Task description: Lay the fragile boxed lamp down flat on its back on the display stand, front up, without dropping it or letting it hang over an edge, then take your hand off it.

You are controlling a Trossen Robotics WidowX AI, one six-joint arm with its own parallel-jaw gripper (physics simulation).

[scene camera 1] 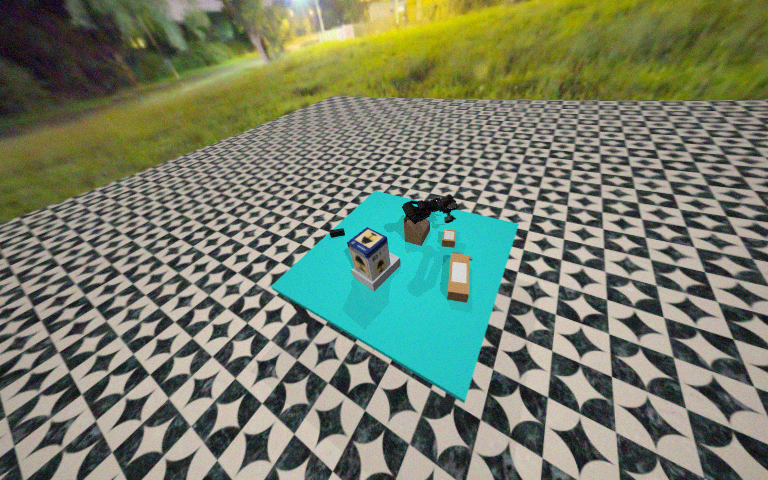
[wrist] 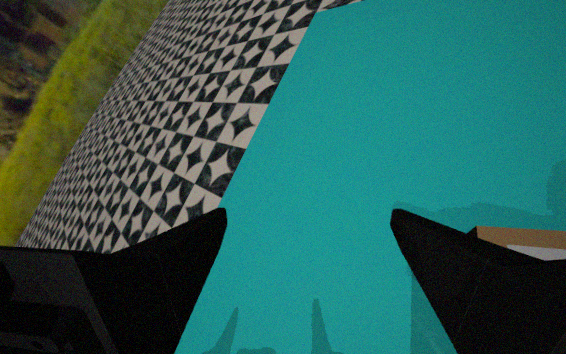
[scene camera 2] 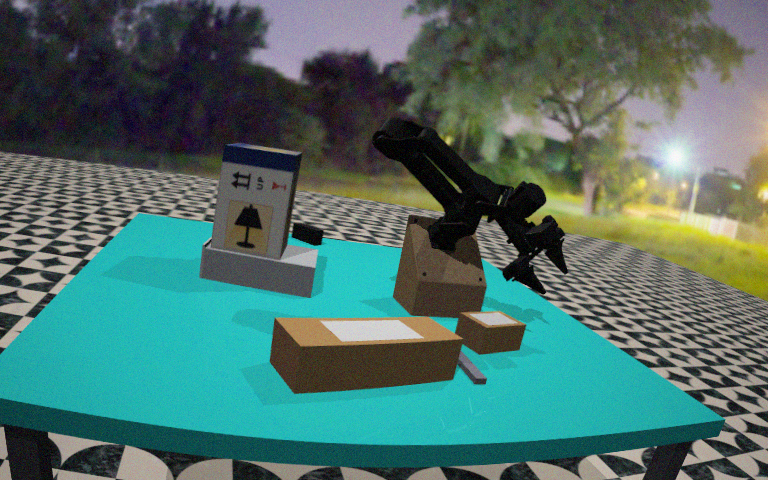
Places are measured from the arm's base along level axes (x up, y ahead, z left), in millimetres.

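Pixels of known places: gripper, fingertip midpoint: (scene camera 1: 455,213) (wrist: 307,216) (scene camera 2: 555,283); arm's base, origin of the base link: (scene camera 1: 413,218) (scene camera 2: 441,238).
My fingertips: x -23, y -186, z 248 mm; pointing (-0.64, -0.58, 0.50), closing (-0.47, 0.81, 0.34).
For each thing: its top centre in the pictures, then the offset to it from my fingertips. "pt": a spot on its surface instead. Level surfaces: height alone.
- boxed lamp, surface spot: (scene camera 2: 252,195) pt dx +61, dy +648, dz -278 mm
- long brown box, middle of its top: (scene camera 2: 372,330) (scene camera 1: 459,272) dx -68, dy +471, dz +156 mm
- small brown box, middle of its top: (scene camera 2: 493,318) (scene camera 1: 449,235) dx -88, dy +149, dz +6 mm
- turquoise table, its level: dx -147 mm
- thin grey bar, middle of its top: (scene camera 2: 468,363) dx -136, dy +262, dz +133 mm
- black block, middle of its top: (scene camera 2: 308,226) (scene camera 1: 336,230) dx -98, dy +389, dz -825 mm
The boxed lamp (scene camera 1: 370,255) (scene camera 2: 252,195) stands upright on the grey display stand (scene camera 1: 386,273) (scene camera 2: 257,274), its blue end on top. In scene camera 2 its pale side shows a black lamp picture, arrows and the word UP. Part of the stand's top shows beside the box. My gripper (scene camera 2: 555,281) (wrist: 307,216) is open and empty. It hangs in the air on the far side of the arm's base from the lamp, well apart from it. Its fingertips point down toward the table, near an edge. The lamp and stand do not show in the wrist view.
A long brown box (scene camera 1: 459,274) (scene camera 2: 368,356) and a small brown box (scene camera 1: 448,237) (scene camera 2: 491,335) lie on the turquoise table (scene camera 2: 169,339). A thin grey bar (scene camera 2: 471,367) lies beside them. The arm's brown base block (scene camera 1: 416,230) (scene camera 2: 441,288) and a black block (scene camera 1: 336,232) (scene camera 2: 307,233) also show.
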